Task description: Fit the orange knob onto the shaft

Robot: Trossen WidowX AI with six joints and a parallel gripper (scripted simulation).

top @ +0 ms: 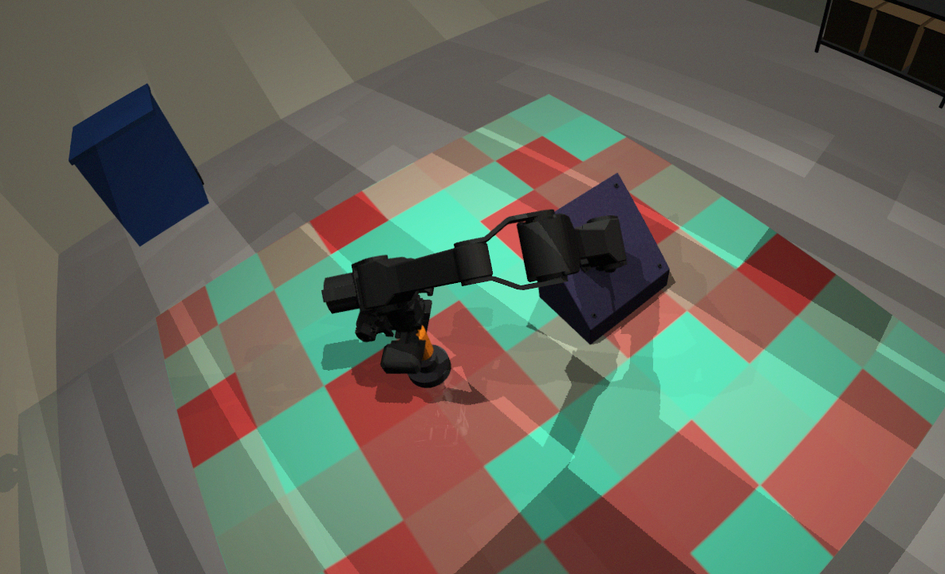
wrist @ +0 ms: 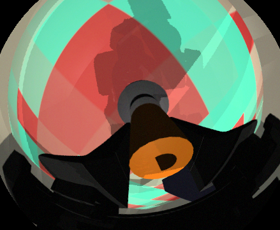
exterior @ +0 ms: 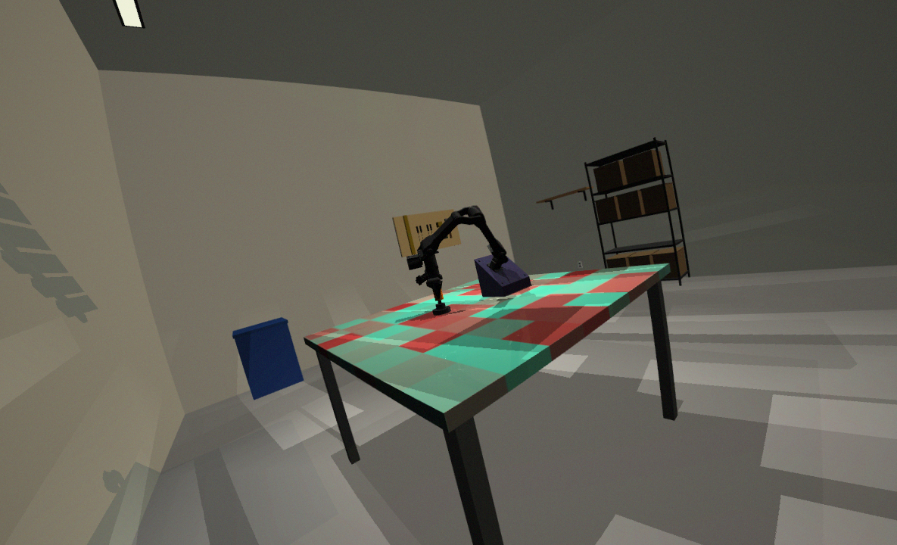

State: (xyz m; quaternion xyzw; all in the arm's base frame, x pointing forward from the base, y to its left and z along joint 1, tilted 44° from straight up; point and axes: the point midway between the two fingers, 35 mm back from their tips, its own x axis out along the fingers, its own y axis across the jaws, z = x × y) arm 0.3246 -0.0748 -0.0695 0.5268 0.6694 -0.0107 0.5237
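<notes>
Now: gripper tip 20 mm below the orange knob. Round my gripper tip: round dark pedestal: 40 mm below.
</notes>
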